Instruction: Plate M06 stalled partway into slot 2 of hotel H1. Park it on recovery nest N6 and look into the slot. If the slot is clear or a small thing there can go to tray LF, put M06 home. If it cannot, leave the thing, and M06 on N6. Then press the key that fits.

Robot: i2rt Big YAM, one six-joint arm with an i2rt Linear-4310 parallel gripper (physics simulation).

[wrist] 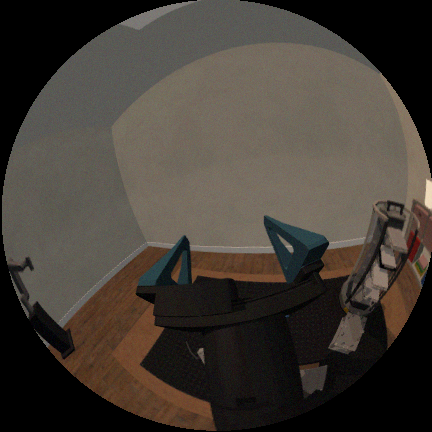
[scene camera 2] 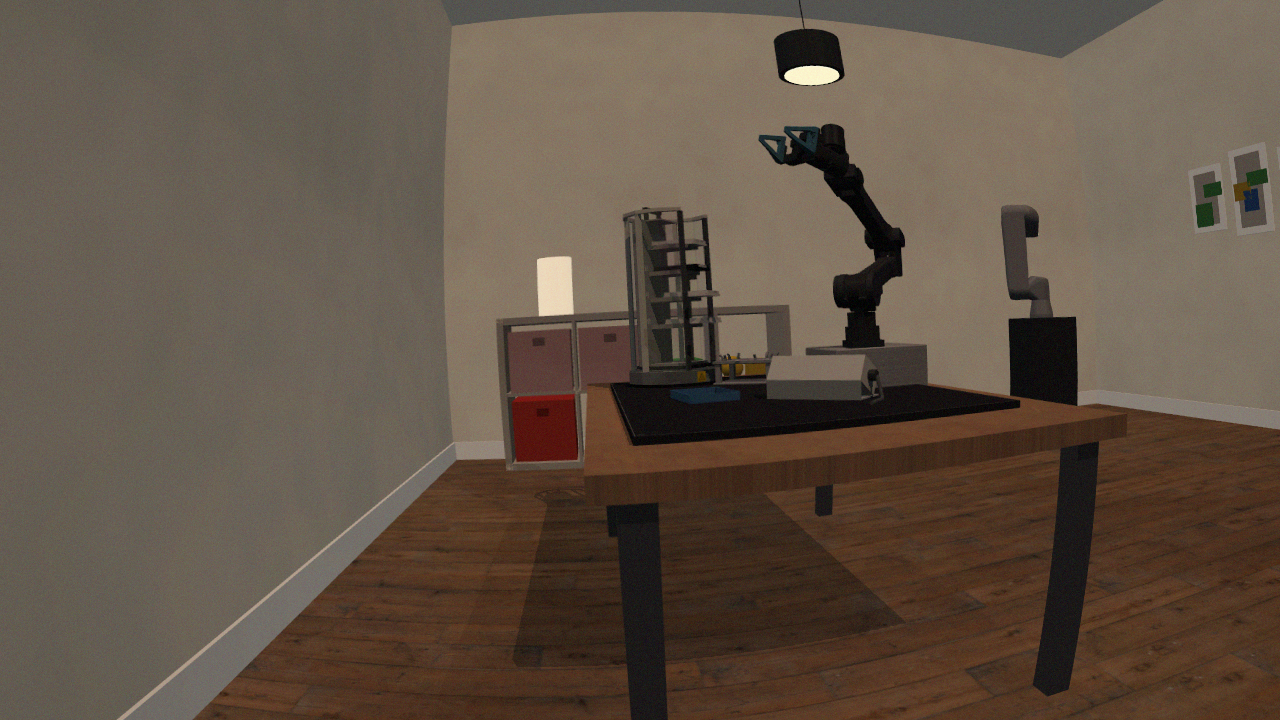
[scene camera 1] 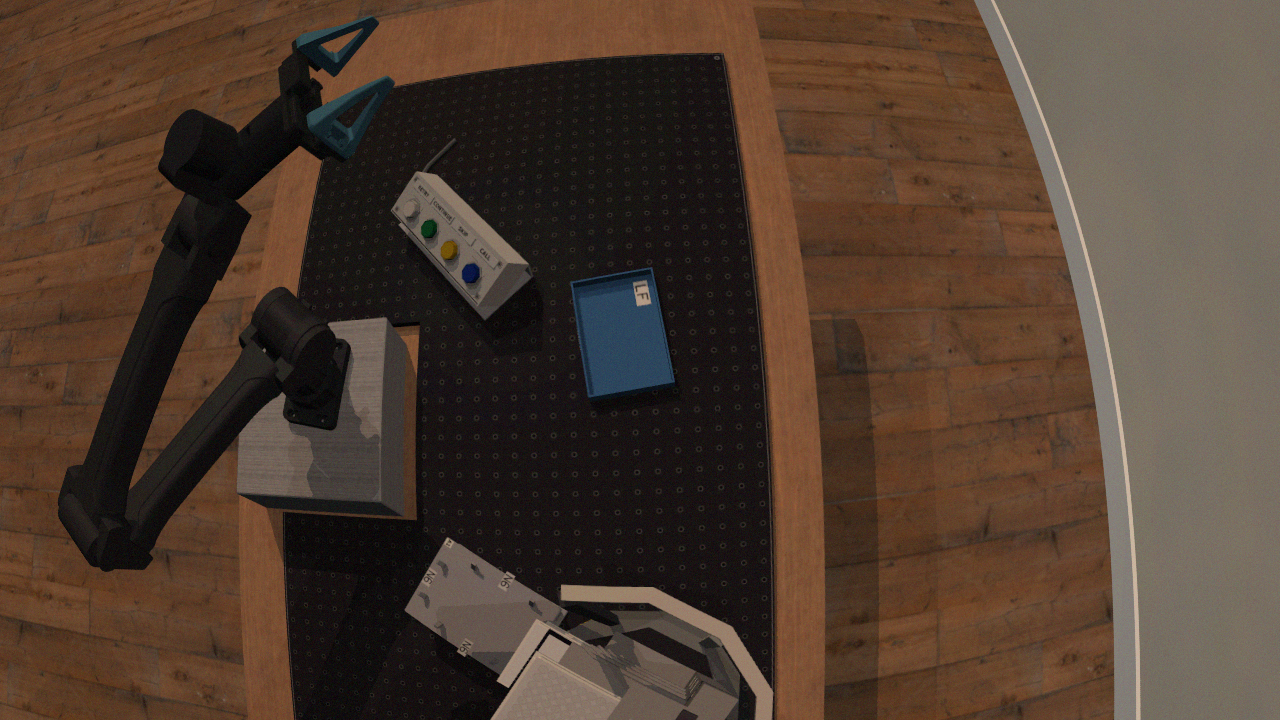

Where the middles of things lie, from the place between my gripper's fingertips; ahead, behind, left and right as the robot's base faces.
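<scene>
Tall slotted rack (scene camera 1: 649, 648): 32 cm below my hand, 26 cm ahead of it and 52 cm to the right of it.
</scene>
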